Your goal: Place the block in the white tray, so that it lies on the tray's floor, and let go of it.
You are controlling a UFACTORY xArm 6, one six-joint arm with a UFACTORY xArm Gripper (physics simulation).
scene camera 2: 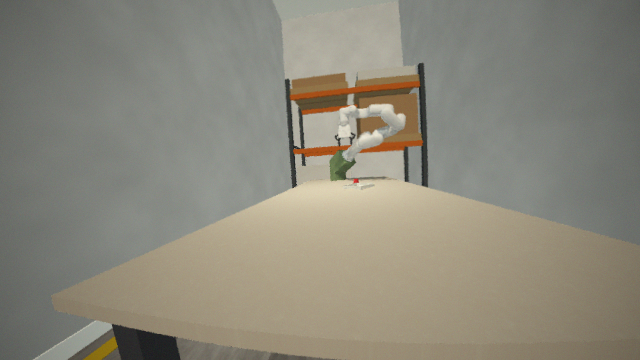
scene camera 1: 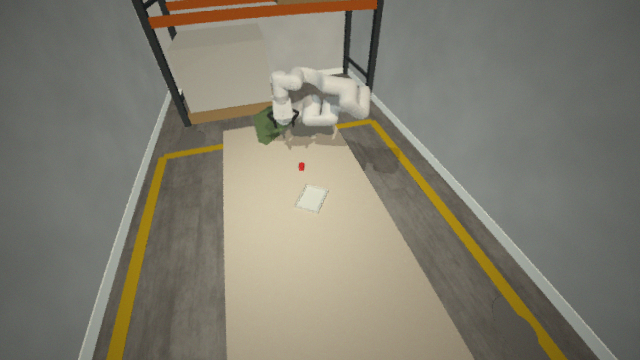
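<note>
A small red block stands on the table top, behind the white tray and apart from it. The shallow white tray lies flat on the table, slightly turned, nearer to scene camera 2 than the block. My gripper is open and empty. It hangs high above the far end of the table, pointing down, behind the block and a little to its left in both views.
The arm rises from a green base at the far end of the long beige table. Behind it stands a rack with orange beams holding boxes. Grey walls run along both sides.
</note>
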